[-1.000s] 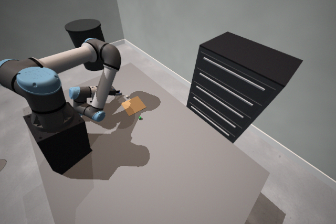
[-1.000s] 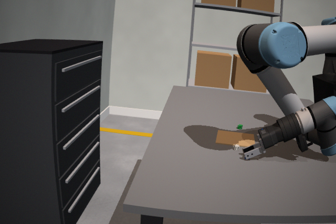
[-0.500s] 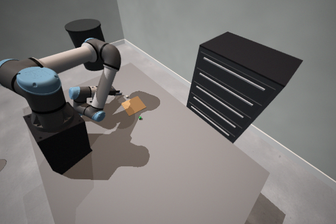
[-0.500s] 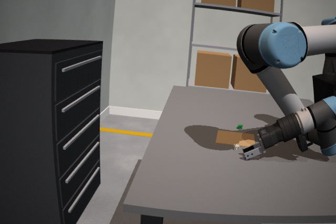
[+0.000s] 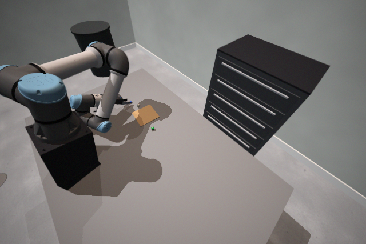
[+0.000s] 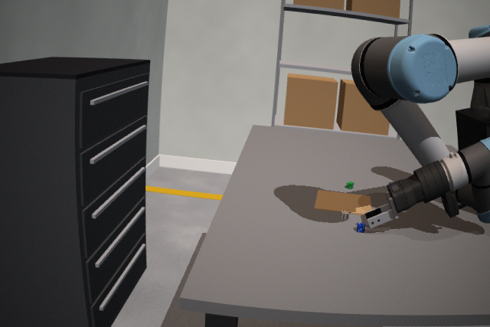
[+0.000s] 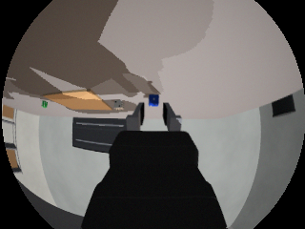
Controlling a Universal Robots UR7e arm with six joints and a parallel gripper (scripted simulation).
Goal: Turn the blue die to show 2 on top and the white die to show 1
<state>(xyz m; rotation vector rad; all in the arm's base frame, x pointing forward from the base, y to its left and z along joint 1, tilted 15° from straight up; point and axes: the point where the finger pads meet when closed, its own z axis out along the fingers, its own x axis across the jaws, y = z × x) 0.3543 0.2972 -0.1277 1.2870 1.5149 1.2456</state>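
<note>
Now: the blue die 30 mm ahead of my hand, 10 mm to the left of it and 30 mm below it. From my hand the other things lie so: orange mat: 80 mm ahead, 160 mm to the right, 30 mm below; green die: 80 mm ahead, 290 mm to the right, 30 mm below; white die: 70 mm ahead, 60 mm to the right, 30 mm below.
</note>
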